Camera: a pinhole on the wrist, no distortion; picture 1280 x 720 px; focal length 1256.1 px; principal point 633.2 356.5 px. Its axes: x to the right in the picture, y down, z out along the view. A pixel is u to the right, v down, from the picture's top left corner.
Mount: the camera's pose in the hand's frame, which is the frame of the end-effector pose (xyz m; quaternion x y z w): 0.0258 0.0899 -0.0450 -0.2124 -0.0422 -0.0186 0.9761
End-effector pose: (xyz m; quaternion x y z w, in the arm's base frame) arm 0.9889 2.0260 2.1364 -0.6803 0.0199 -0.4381 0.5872
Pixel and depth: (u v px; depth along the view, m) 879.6 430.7 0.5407
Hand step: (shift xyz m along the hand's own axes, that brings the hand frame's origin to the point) 0.0929 0.3420 0.4414
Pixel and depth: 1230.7 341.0 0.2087
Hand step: 0.1090 0.1726 0.1542
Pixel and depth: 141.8 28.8 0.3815
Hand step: -0.1566 0.1609 0.3284
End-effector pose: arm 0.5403 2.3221 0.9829 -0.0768 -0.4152 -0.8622 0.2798
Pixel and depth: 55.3 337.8 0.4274
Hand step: -0.2022 0.2656 0.3272
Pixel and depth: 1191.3 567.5 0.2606
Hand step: 0.1241 0.2360 0.1835
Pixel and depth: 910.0 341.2 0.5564
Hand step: 0.1061 0.3131 0.4731
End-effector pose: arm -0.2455 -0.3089 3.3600 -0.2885 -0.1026 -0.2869 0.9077
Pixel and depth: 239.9 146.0 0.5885
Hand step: -0.2069 0.2486 0.5124
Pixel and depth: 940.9 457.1 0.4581
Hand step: 0.1054 0.3119 0.3651
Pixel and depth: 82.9 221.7 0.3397
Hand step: -0.1497 0.2009 0.2645
